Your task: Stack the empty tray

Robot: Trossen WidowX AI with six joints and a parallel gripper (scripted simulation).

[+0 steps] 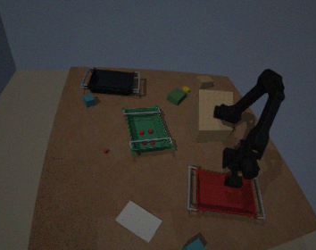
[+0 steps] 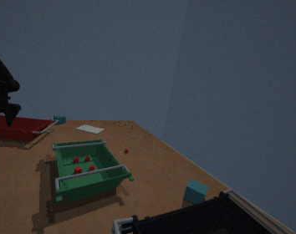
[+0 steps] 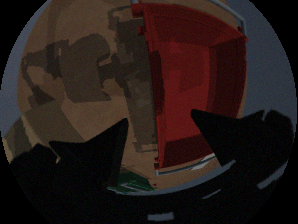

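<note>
My gripper tip is 10 mm short of the red tray, 80 mm to the right of it and 10 mm above it. From my gripper tip the other things lie so: red block 540 mm ahead, 120 mm to the right, 40 mm below; then white sheet 380 mm ahead, 190 mm to the left, 50 mm below; then green block 160 mm ahead, 590 mm to the right, 30 mm below.
</note>
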